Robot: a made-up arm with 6 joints. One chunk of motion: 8 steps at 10 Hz.
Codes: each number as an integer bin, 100 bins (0 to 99) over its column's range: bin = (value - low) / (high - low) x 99, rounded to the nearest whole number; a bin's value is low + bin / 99 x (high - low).
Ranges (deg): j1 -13..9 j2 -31..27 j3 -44..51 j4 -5..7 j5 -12..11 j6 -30..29
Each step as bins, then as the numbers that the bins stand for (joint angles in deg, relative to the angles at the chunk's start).
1 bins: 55 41 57 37 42 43
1 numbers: -0.78 -6.98 10.70 -0.52 -2.24 -4.37
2 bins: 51 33 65 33 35 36
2 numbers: -1.67 -11.67 18.37 -1.00 -3.87 -8.55
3 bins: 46 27 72 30 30 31
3 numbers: -2.78 -15.18 25.09 -1.36 -5.03 -11.53
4 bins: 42 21 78 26 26 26
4 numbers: -3.67 -18.70 30.85 -1.85 -5.96 -14.51
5 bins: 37 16 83 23 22 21
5 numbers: -4.78 -21.63 35.65 -2.21 -6.89 -17.48
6 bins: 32 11 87 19 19 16
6 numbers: -5.89 -24.56 39.48 -2.70 -7.59 -20.46
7 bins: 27 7 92 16 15 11
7 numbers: -7.00 -26.90 44.28 -3.06 -8.52 -23.44
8 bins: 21 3 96 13 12 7
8 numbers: -8.33 -29.24 48.12 -3.42 -9.21 -25.83
